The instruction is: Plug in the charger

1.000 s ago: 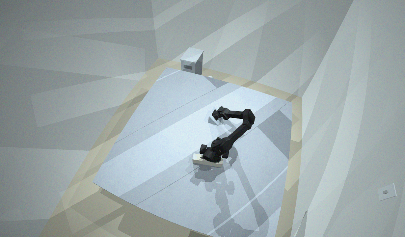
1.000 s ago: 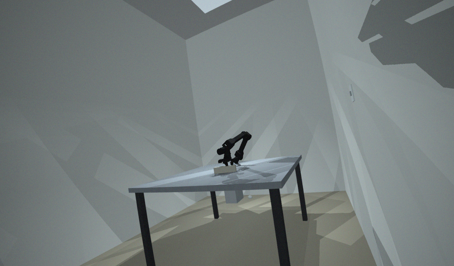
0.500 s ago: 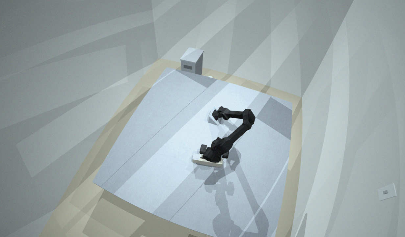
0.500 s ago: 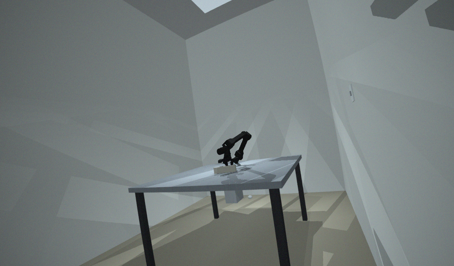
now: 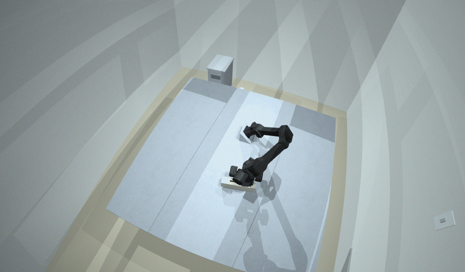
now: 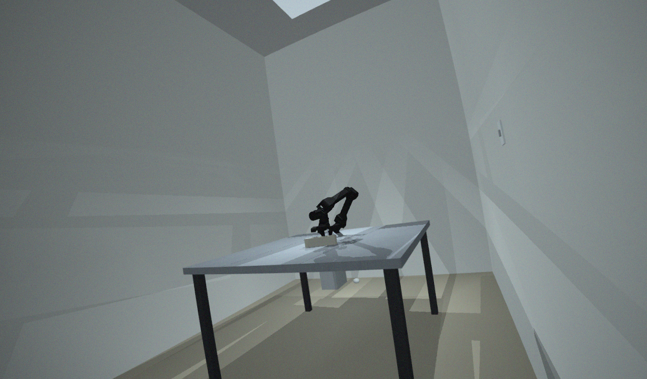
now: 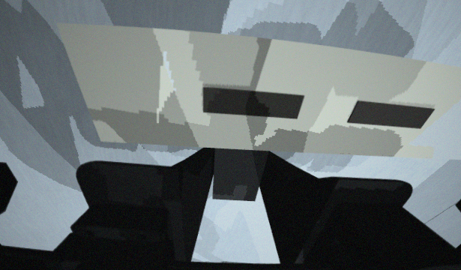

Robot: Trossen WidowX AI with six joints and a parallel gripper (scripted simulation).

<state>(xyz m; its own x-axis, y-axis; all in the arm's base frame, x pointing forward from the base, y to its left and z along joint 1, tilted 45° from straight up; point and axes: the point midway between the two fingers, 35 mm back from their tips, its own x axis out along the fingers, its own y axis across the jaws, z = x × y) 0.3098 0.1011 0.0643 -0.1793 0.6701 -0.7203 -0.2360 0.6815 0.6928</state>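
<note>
My gripper tip is 2 cm short of the black two-prong charger and 1 cm below it.
</note>
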